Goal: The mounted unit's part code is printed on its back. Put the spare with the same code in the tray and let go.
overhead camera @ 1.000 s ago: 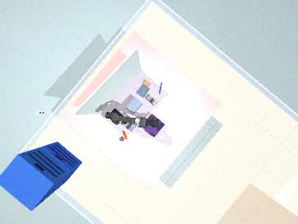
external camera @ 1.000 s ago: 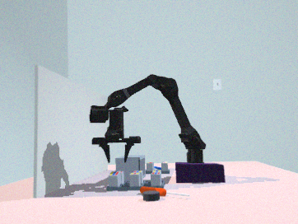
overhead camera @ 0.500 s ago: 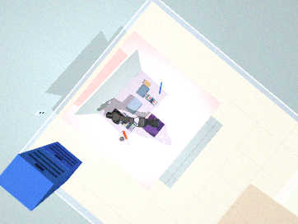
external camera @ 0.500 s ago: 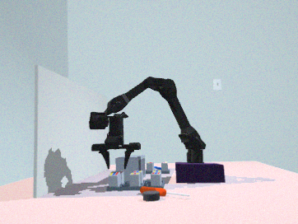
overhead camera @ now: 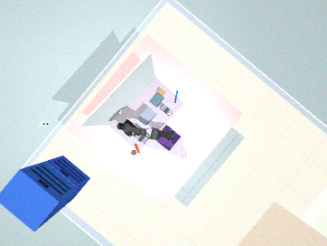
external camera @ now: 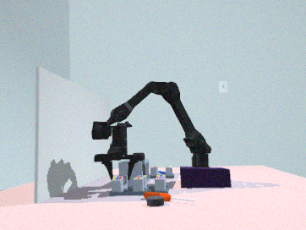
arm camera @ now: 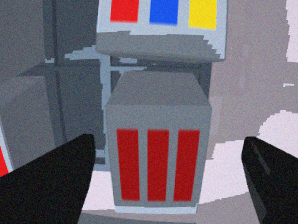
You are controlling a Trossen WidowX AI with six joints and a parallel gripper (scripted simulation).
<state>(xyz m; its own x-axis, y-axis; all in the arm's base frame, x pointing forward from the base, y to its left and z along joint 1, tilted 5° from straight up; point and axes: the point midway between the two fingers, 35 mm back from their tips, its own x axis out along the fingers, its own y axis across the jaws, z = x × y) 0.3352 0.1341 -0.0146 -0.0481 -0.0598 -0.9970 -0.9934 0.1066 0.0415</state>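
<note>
Right now my gripper tip is 360 mm to the left of the grey tray, 40 mm above it and 30 mm past it. The rest, counted from my gripper tip: grey mounted unit: 160 mm to the right, 50 mm behind, 10 mm above; then upright wall panel: 210 mm to the right, 190 mm ahead, 190 mm above.
</note>
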